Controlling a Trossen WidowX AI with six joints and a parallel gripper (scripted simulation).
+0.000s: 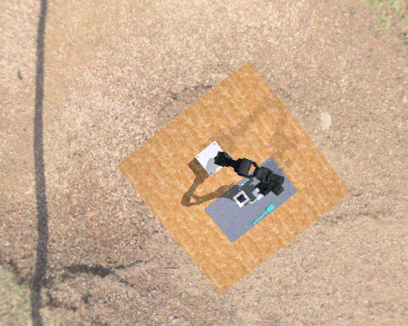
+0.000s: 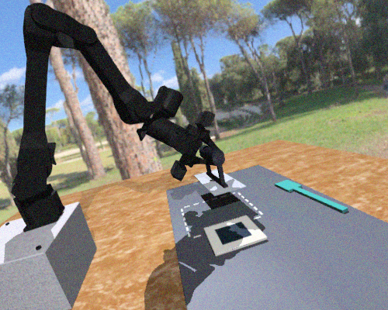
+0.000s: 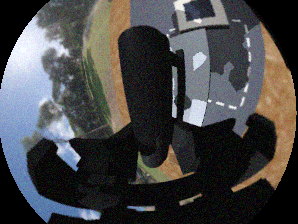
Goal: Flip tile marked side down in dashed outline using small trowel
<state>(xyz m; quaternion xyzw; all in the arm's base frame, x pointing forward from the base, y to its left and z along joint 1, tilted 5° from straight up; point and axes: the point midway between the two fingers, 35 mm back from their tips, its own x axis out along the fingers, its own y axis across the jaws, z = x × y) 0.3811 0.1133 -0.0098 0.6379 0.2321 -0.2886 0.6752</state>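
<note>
My gripper tip is 8 cm past the tile, 20 cm to the left of it and 9 cm above it. From my gripper tip the other things lie so: teal trowel (13 cm ahead, 15 cm to the right, 9 cm below); grey mat (1 cm behind, 16 cm to the right, 12 cm below).
</note>
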